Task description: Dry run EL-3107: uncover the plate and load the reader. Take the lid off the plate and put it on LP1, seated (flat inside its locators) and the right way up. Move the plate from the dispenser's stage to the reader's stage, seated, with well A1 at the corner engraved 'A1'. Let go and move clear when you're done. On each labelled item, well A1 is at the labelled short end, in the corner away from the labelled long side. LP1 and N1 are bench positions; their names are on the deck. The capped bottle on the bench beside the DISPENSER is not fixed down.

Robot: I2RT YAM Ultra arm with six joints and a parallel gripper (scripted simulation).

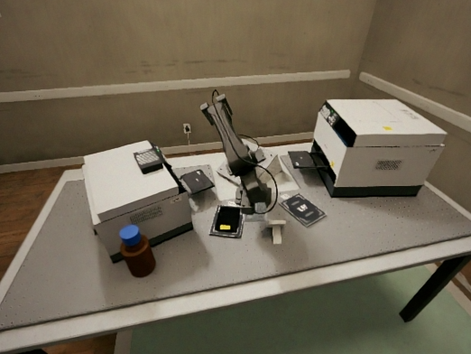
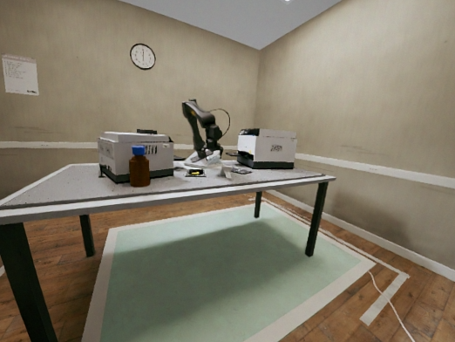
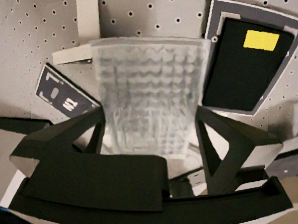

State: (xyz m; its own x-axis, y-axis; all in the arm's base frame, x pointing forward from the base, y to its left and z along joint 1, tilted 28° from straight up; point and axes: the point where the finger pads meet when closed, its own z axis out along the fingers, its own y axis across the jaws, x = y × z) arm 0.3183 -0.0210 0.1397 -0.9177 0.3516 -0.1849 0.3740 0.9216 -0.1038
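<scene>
Now: the lid 4 cm behind my hand, 10 cm to the right of it and 8 cm below it. From my hand the other things lie so: clear well plate right at my hand; then brown capped bottle 7 cm ahead, 44 cm to the right, 1 cm above; then LP1 pad 4 cm behind, 10 cm to the right, 10 cm below.
</scene>
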